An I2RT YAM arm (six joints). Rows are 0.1 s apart.
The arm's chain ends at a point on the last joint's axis. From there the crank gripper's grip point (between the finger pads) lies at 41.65 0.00 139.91 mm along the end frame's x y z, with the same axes.
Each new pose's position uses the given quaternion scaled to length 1; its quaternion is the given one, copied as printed.
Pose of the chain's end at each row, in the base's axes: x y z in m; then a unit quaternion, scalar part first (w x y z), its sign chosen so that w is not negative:
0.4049 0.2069 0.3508 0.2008 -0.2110 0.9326 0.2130
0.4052 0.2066 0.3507 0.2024 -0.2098 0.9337 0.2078
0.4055 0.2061 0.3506 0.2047 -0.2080 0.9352 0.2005
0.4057 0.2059 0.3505 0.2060 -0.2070 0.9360 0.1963
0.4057 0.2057 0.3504 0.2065 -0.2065 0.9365 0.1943
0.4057 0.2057 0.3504 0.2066 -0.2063 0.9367 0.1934
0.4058 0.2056 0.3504 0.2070 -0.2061 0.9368 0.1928
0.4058 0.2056 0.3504 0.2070 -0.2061 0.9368 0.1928
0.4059 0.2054 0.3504 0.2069 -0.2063 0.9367 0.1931
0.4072 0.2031 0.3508 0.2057 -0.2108 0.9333 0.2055
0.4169 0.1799 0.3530 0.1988 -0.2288 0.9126 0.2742
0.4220 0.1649 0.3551 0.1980 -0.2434 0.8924 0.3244
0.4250 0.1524 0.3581 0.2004 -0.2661 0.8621 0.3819
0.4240 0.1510 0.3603 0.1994 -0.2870 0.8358 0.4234
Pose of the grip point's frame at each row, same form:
0.4101 0.2615 0.2155 0.2008 -0.2110 0.9326 0.2130
0.4113 0.2600 0.2150 0.2024 -0.2098 0.9337 0.2078
0.4128 0.2577 0.2142 0.2047 -0.2080 0.9352 0.2005
0.4137 0.2565 0.2138 0.2060 -0.2070 0.9360 0.1963
0.4140 0.2558 0.2135 0.2065 -0.2065 0.9365 0.1943
0.4141 0.2555 0.2135 0.2066 -0.2063 0.9367 0.1934
0.4144 0.2553 0.2134 0.2070 -0.2061 0.9368 0.1928
0.4144 0.2553 0.2134 0.2070 -0.2061 0.9368 0.1928
0.4144 0.2552 0.2134 0.2069 -0.2063 0.9367 0.1931
0.4144 0.2560 0.2149 0.2057 -0.2108 0.9333 0.2055
0.4161 0.2498 0.2248 0.1988 -0.2288 0.9126 0.2742
0.4159 0.2466 0.2343 0.1980 -0.2434 0.8924 0.3244
0.4125 0.2467 0.2474 0.2004 -0.2661 0.8621 0.3819
0.4052 0.2531 0.2577 0.1994 -0.2870 0.8358 0.4234

